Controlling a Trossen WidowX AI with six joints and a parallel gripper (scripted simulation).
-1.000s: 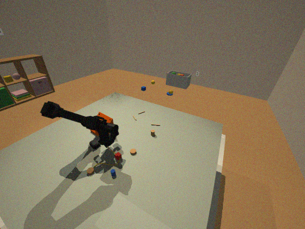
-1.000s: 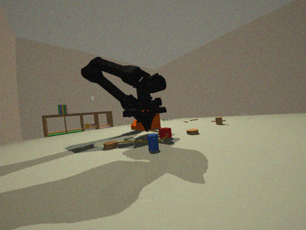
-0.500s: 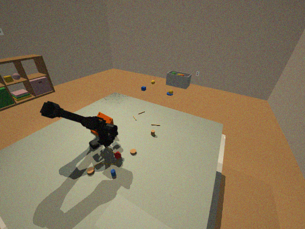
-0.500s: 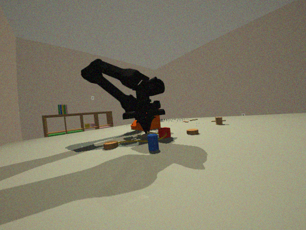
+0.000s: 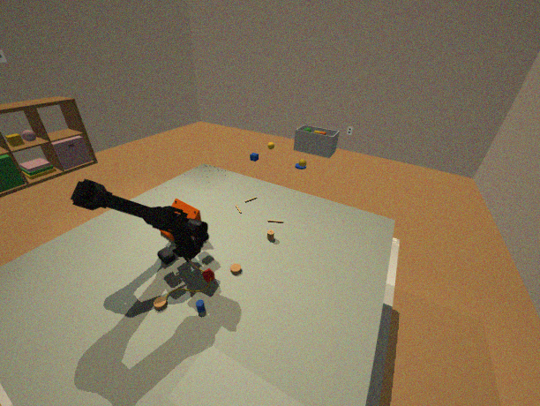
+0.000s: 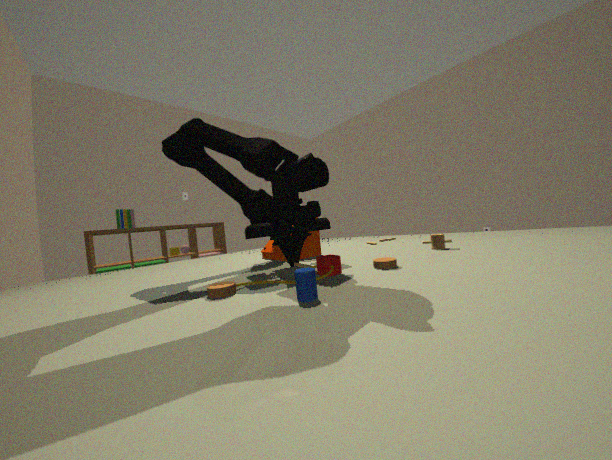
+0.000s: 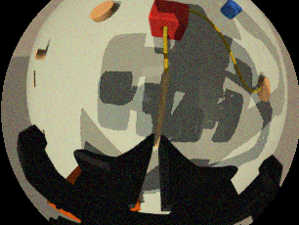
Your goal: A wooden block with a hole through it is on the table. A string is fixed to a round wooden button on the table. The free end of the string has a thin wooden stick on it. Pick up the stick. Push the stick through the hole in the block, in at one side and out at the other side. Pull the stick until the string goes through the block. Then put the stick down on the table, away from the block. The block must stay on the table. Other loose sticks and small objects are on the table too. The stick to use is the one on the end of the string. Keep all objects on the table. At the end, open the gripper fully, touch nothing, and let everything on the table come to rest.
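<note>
My gripper tip is 4 cm short of the thin wooden stick, 1 cm to the left of it and 1 cm below it. Also, from my gripper tip: red block: 12 cm ahead, 2 cm to the right, 2 cm above; then blue cylinder: 18 cm ahead, 13 cm to the right, 2 cm above; then small wooden cylinder: 21 cm ahead, 28 cm to the left, 2 cm above.
</note>
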